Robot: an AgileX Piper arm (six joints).
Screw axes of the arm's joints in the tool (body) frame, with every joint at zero. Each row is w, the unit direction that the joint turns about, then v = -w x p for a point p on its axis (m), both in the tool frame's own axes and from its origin. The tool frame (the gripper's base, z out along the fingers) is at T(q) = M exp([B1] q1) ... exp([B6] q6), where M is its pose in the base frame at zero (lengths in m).
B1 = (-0.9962, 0, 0.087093, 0, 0.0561, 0)
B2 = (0, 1, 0, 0.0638, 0, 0.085)
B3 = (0, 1, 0, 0.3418, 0, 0.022)
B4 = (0, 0, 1, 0, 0, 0)
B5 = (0, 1, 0, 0.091, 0, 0)
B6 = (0, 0, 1, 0, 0, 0)
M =
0.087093 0 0.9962 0.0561
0 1 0 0
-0.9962 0 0.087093 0.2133
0 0 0 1
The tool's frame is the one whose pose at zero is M.
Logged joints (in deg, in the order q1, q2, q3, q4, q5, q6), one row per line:
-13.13, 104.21, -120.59, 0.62, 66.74, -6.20
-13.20, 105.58, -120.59, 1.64, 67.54, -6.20
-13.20, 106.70, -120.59, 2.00, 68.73, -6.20
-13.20, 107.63, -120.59, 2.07, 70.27, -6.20
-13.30, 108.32, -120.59, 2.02, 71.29, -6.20
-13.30, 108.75, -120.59, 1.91, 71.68, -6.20
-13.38, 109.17, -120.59, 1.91, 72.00, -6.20
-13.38, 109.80, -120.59, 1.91, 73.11, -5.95
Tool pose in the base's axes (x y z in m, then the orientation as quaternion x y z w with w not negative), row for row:
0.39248, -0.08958, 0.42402, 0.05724, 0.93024, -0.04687, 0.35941
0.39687, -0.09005, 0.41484, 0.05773, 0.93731, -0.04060, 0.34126
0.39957, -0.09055, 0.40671, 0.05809, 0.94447, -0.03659, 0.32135
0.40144, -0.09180, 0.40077, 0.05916, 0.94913, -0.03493, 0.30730
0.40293, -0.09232, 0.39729, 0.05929, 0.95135, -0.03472, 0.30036
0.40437, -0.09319, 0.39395, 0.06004, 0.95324, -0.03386, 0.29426
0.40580, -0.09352, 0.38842, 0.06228, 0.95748, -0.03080, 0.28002
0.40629, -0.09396, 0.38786, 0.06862, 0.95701, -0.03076, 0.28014
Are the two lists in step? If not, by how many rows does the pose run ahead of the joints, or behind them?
The pose runs 1 row ahead of the joints: the pose in row i belongs to the joints in row i + 1.
